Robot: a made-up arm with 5 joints.
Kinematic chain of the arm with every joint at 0, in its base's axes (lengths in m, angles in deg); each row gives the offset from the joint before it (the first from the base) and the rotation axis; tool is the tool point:
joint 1: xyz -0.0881 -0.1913 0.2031 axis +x
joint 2: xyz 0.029 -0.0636 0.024 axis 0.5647 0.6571 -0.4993
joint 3: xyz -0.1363 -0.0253 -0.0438 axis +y
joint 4: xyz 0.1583 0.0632 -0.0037 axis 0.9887 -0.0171 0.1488
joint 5: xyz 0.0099 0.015 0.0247 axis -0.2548 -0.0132 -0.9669
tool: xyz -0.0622 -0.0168 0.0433
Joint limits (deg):
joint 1: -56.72..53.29
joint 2: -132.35..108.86
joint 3: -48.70..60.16
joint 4: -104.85..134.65
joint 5: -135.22..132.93
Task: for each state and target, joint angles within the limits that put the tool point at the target. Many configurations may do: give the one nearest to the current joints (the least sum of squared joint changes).
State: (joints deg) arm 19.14 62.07 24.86 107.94 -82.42
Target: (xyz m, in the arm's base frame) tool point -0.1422 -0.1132 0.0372
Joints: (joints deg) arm 16.87 26.17 45.19 109.90 -94.85
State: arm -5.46 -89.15 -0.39 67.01 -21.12
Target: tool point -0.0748 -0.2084 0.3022
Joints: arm -42.07 -97.81 -29.63 58.61 -41.89
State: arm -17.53 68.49 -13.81 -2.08 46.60
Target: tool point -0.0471 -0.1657 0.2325
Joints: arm -21.20 40.27 19.31 0.03 30.91
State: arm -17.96 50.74 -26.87 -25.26 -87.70
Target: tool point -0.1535 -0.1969 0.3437
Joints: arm -13.81 -1.93 -47.78 -32.02 -54.86
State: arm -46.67 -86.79 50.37 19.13 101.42
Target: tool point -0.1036 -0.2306 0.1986
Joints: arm -54.76 -95.10 1.42 34.31 82.21
